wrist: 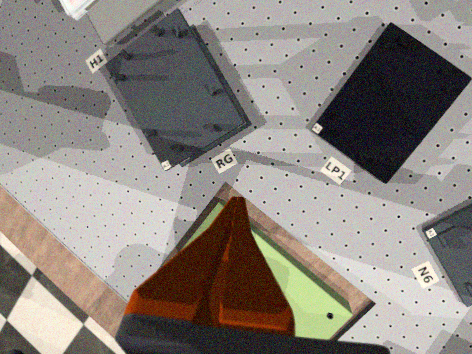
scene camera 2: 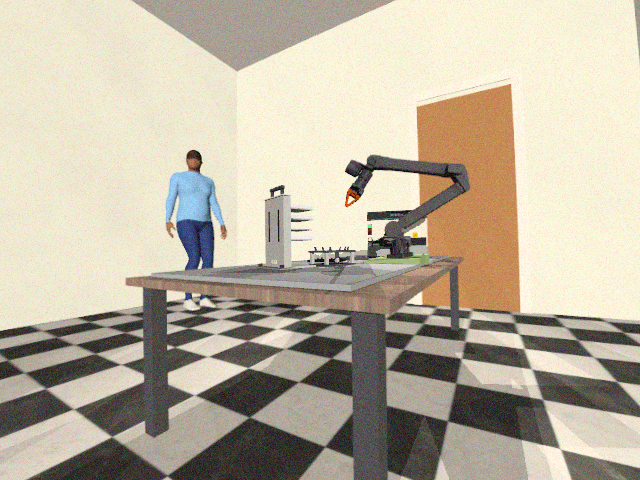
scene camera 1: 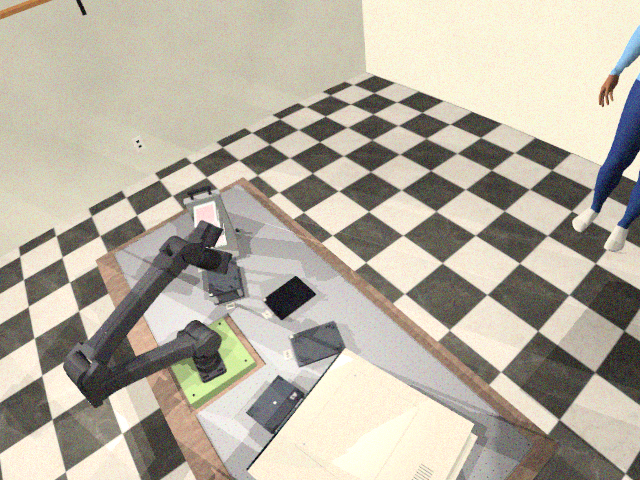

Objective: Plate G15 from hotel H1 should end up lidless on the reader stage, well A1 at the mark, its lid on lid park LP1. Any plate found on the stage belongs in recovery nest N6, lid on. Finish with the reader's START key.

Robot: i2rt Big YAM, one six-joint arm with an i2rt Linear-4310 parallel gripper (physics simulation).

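Places are measured from the arm's base along level axes (x ahead, y left, z up), in centimetres.
Pixels of known places: gripper, fingertip midpoint: (wrist: 238, 205) (scene camera 2: 346, 206) (scene camera 1: 226, 263); arm's base, link origin: (scene camera 2: 400, 256) (scene camera 1: 210, 364).
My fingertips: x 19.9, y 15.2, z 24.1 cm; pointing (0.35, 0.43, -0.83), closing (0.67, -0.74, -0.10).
Observation:
For each thing: its top centre in the pictures, then the offset to it from my fingertips. "spot": a spot on its surface instead.
- pinkish-white plate, top centre: (scene camera 1: 204, 213) dx +1.7, dy +33.1, dz -2.9 cm
- Lid park LP1, top centre: (wrist: 391, 103) (scene camera 1: 288, 294) dx +15.5, dy -4.3, dz -24.4 cm
- Nest N6, top centre: (scene camera 1: 316, 341) dx +14.8, dy -27.1, dz -24.6 cm
- dark reader stage, surface spot: (scene camera 1: 275, 403) spot: dx -6.2, dy -42.8, dz -15.9 cm
- RG, top centre: (wrist: 165, 89) (scene camera 1: 221, 273) (scene camera 2: 331, 246) dx -2.6, dy +15.5, dz -18.8 cm
- large cream reader, top centre: (scene camera 1: 360, 449) (scene camera 2: 396, 213) dx +5.4, dy -70.4, dz +3.0 cm
My gripper (scene camera 2: 346, 204) (wrist: 238, 205) is shut and empty, high above the bench, over the strip between the green base plate and stand RG in the wrist view; its fingers are hidden in scene camera 1. Hotel H1 (scene camera 2: 278, 232) is an upright grey tower with several white layers on its side; a pinkish-white plate (scene camera 1: 205, 212) shows at its top. I cannot tell which is G15. Lid park LP1 (scene camera 1: 289, 297) (wrist: 392, 102) is a flat black rectangle with no lid visible. Nest N6 (scene camera 1: 317, 343) (wrist: 456, 250) looks bare. The dark reader stage (scene camera 1: 275, 403) shows no plate. The START key is not readable.
Stand RG (scene camera 1: 224, 281) (scene camera 2: 330, 252) (wrist: 175, 90), with short pegs, is between the hotel and the green base plate (scene camera 1: 235, 351) (wrist: 295, 285). The large cream reader (scene camera 1: 372, 418) stands beside the stage and N6. A person (scene camera 1: 622, 134) (scene camera 2: 193, 217) stands beyond the bench.

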